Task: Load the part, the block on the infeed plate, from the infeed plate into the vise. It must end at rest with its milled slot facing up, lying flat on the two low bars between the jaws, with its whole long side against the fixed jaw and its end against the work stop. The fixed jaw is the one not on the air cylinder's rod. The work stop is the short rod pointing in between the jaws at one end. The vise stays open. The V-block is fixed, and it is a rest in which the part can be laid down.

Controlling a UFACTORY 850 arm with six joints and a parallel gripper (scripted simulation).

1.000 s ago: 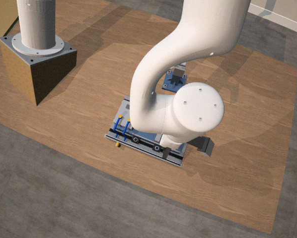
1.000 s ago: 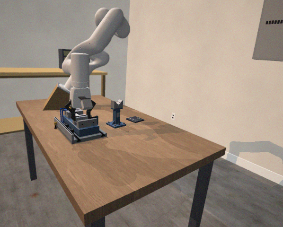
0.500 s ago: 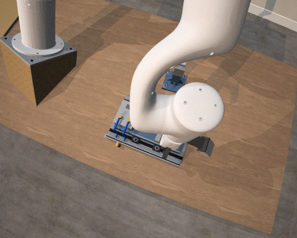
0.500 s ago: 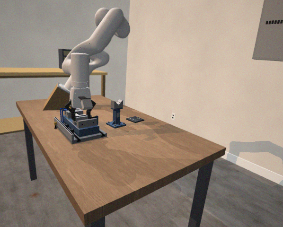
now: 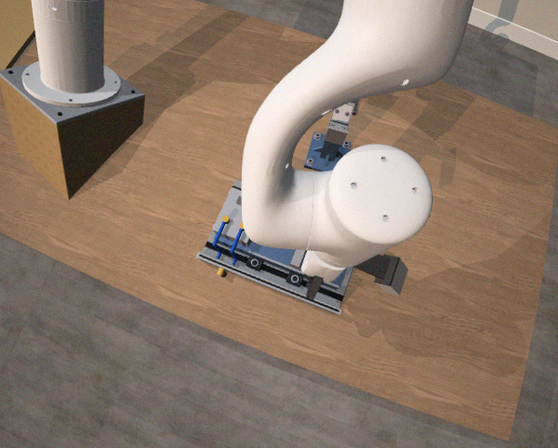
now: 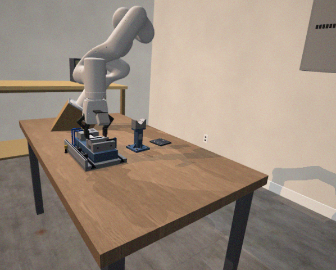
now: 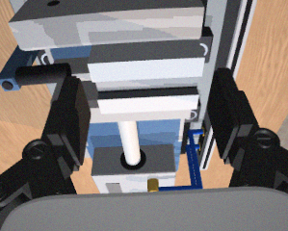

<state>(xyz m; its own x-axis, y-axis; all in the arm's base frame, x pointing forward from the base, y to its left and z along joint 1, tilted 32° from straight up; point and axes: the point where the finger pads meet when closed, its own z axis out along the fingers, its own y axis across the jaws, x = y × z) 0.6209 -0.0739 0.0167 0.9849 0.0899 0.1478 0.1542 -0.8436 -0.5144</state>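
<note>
My hand is 20 mm above the part. Also, from my hand: work stop (10 mm behind, 70 mm to the left, 40 mm below); then moving jaw (40 mm behind, 10 mm to the left, 50 mm below); then fixed jaw (30 mm ahead, 20 mm to the left, 50 mm below).
</note>
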